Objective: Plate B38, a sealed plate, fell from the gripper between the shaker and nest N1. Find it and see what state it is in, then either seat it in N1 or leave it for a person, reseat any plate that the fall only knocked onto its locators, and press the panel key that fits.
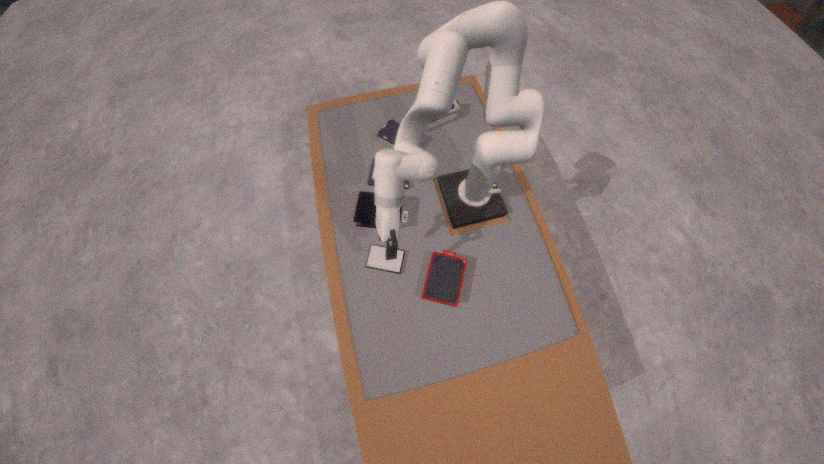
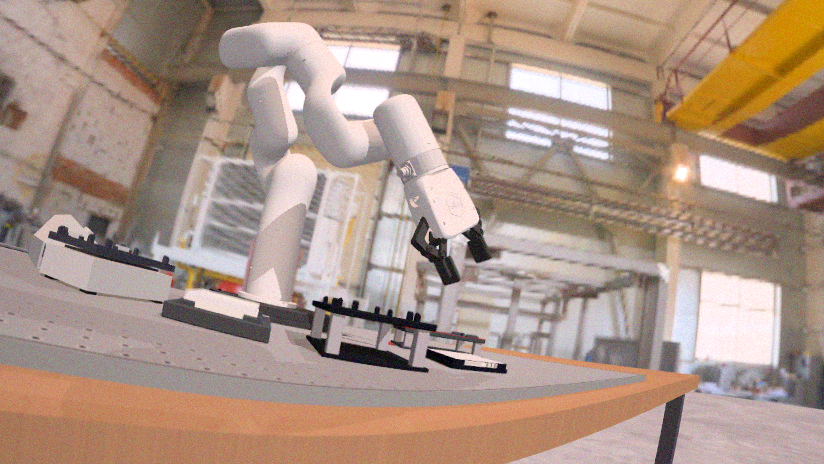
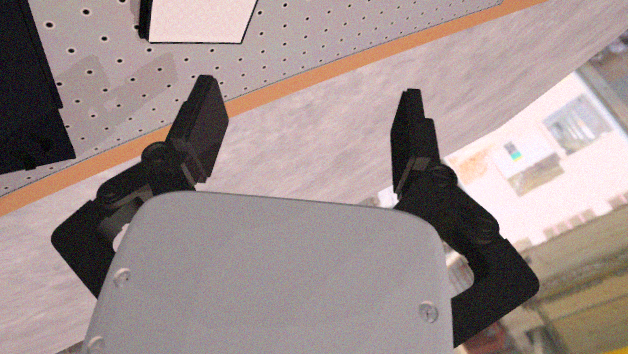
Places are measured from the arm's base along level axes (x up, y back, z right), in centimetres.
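Where they show: gripper, fingertip midpoint: [image 1: 387,248] [image 2: 469,271] [image 3: 308,103]; arm's base, link origin: [image 1: 474,192] [image 2: 266,302].
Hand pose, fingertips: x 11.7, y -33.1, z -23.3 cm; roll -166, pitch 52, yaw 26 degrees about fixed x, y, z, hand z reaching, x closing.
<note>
Things, the pixels of their top centre, and the offset from my fingertips. "*": a spot on its surface instead.
- dark grey block, top centre: [image 2: 225,305] [image 1: 389,171] dx -12.2, dy +0.7, dz +34.7 cm
- white slab, top centre: [image 2: 226,298] dx -11.4, dy +0.7, dz +34.7 cm
- white box, surface spot: [image 2: 103,276] * dx -12.3, dy -2.5, dz +49.9 cm
- dark pegged top, surface spot: [image 2: 109,250] * dx -9.4, dy -2.6, dz +49.9 cm
- panel, surface spot: [image 1: 453,106] * dx -7.9, dy +29.6, dz +63.9 cm
- red-rimmed dark tray, top centre: [image 2: 438,329] [image 1: 445,278] dx -10.0, dy +18.2, dz -8.9 cm
- small white tag, surface spot: [image 1: 405,216] * dx -14.4, dy +6.0, dz +15.8 cm
My gripper [image 1: 391,253] [image 2: 465,268] [image 3: 308,103] is open and empty, tilted, high above the table. A flat, white-topped, dark-edged rectangular piece [image 1: 377,258] [image 2: 468,360] [image 3: 197,20] lies low on the mat, beside a raised black stand [image 1: 364,207] [image 2: 369,314] [image 3: 27,95]. Its side marking is too small to read, so I cannot tell whether it is B38. Toward the far end, a dark grey block [image 2: 216,323] carries a white slab [image 2: 222,303]; beyond it is a white box [image 2: 103,276] with a dark pegged top [image 2: 109,250]. The panel [image 1: 455,106] shows a blue key, the rest hidden by the arm.
A red-rimmed dark tray [image 1: 444,278] [image 2: 452,334] stands on posts beside the white-topped piece. The arm's black base plate [image 1: 455,207] is across from the black stand. A small white tag [image 1: 405,216] is by that stand. The wooden table edge [image 1: 340,328] [image 2: 518,435] [image 3: 320,74] borders the grey perforated mat.
</note>
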